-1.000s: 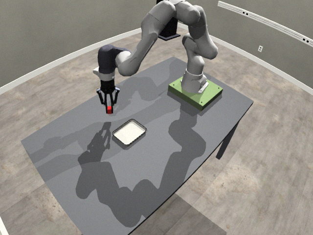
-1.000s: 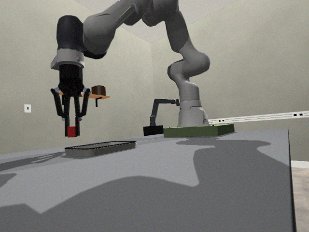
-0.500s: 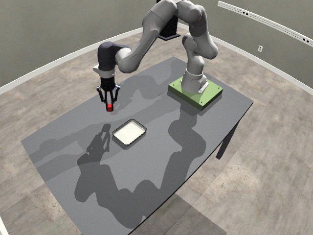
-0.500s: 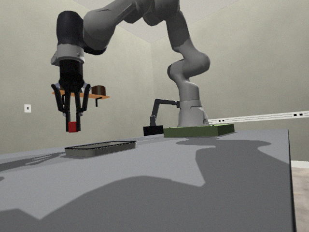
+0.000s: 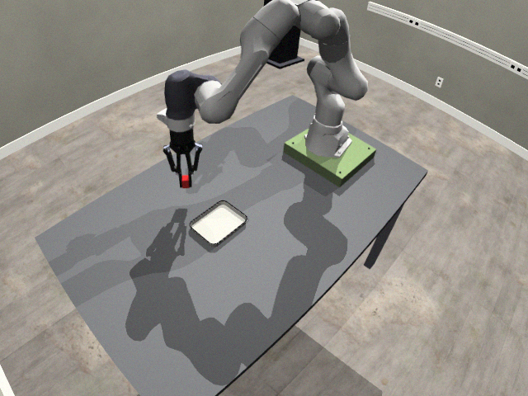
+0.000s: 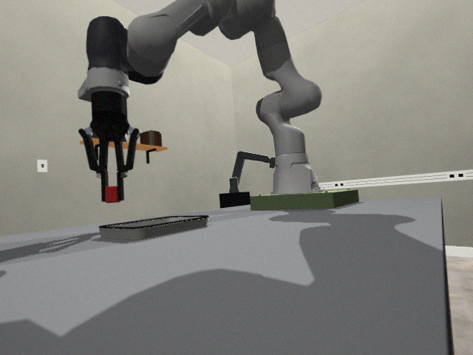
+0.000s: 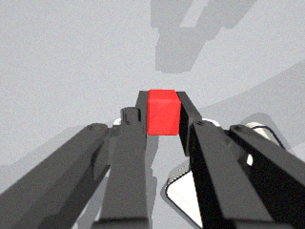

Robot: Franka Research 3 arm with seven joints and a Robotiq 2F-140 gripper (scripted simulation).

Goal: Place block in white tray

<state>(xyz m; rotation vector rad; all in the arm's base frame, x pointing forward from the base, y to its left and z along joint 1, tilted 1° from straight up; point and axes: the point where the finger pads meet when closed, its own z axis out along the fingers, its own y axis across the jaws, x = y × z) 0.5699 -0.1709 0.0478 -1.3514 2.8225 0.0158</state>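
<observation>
Now: the white tray 170 mm to the left of my hand and 80 mm below it. Also, from my hand: red block: 20 mm below.
</observation>
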